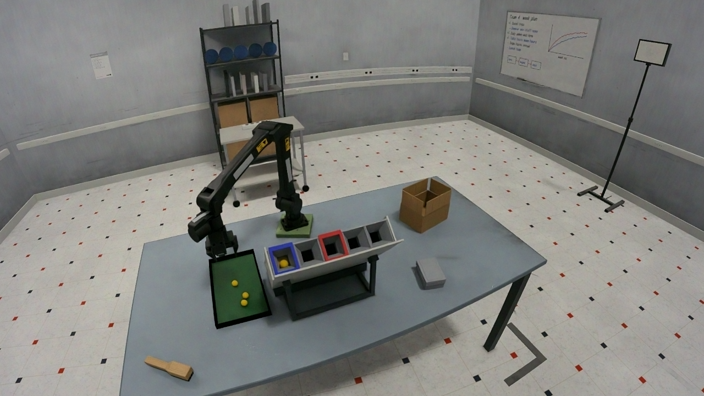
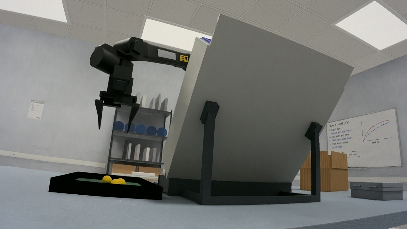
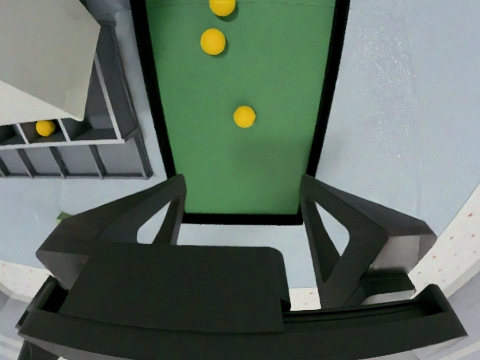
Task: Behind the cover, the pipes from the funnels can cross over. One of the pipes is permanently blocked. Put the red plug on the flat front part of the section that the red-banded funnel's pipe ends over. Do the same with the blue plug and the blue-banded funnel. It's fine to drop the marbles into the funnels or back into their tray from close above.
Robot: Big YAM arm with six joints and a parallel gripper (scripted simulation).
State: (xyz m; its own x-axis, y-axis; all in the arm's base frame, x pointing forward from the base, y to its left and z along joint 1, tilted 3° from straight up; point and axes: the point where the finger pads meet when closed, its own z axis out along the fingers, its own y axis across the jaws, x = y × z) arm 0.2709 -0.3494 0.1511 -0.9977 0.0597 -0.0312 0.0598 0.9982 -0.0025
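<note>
My gripper is now 15 cm above the green tray and 1 cm to the right of it. Round my hand: blue band (28 cm ahead, 17 cm to the left, 16 cm above); cover (33 cm to the left, 14 cm ahead, 5 cm above); red band (32 cm to the left, 29 cm ahead, 16 cm above).
</note>
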